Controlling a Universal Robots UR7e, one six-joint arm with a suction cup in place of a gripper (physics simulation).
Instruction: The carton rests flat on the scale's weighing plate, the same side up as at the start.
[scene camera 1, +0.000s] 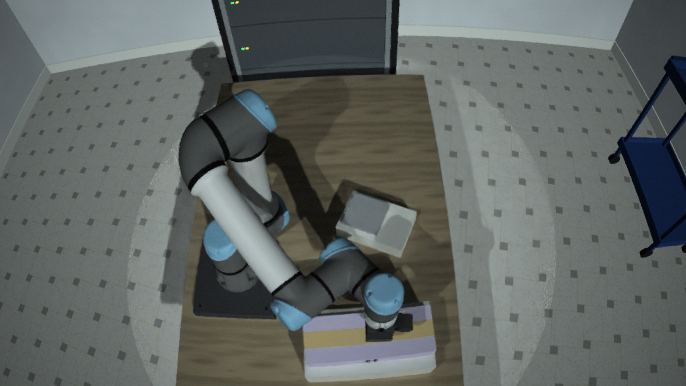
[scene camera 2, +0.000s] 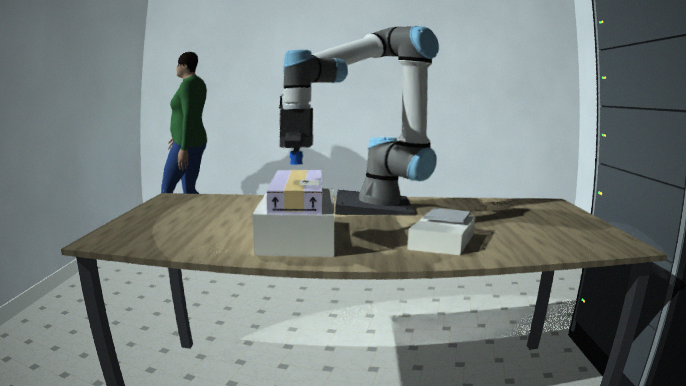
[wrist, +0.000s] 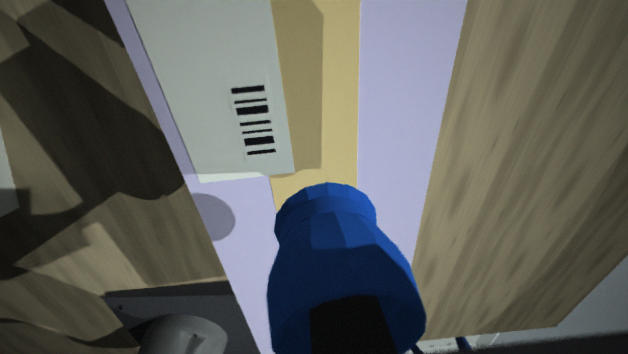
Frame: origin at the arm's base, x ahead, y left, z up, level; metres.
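Where they show: hand, tool point: (scene camera 2: 296, 163) (wrist: 326, 228); arm's base, link origin: (scene camera 1: 237, 271) (scene camera 2: 379, 200) (wrist: 189, 335).
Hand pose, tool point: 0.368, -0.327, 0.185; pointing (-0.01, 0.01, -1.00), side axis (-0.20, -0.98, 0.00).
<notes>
Each offset is from my tool point to the top centre of the thing, as dx, dy, dz. Level surfaces: height alone.
The carton {-0.019, +0.003, -0.045} (scene camera 1: 330, 340) (scene camera 2: 295, 192) (wrist: 395, 75) is lilac with a tan tape band and a white barcode label on top; arrows on its end face point up. It lies flat on a larger white box {-0.020, +0.004, -0.102} (scene camera 1: 370, 371) (scene camera 2: 294, 237). My gripper, a blue suction cup (scene camera 2: 296, 160) (wrist: 326, 197), points down over the carton's top with a small gap below it in the second scene view; it is open and holds no load. The black tool body hides it in the first scene view. The scale {+0.099, +0.395, -0.136} (scene camera 1: 404, 227) (scene camera 2: 434, 241) has a bare grey weighing plate {+0.069, +0.417, -0.136} (scene camera 1: 365, 212) (scene camera 2: 447, 216).
The arm's dark base plate (scene camera 1: 227, 307) (scene camera 2: 350, 202) is on the wooden table {dz -0.207} (scene camera 1: 385, 120) (scene camera 2: 200, 235). A dark cabinet (scene camera 1: 310, 37) (scene camera 2: 645, 140) stands at one table end. A blue cart (scene camera 1: 657, 180) and a person in green (scene camera 2: 190, 112) stand off the table.
</notes>
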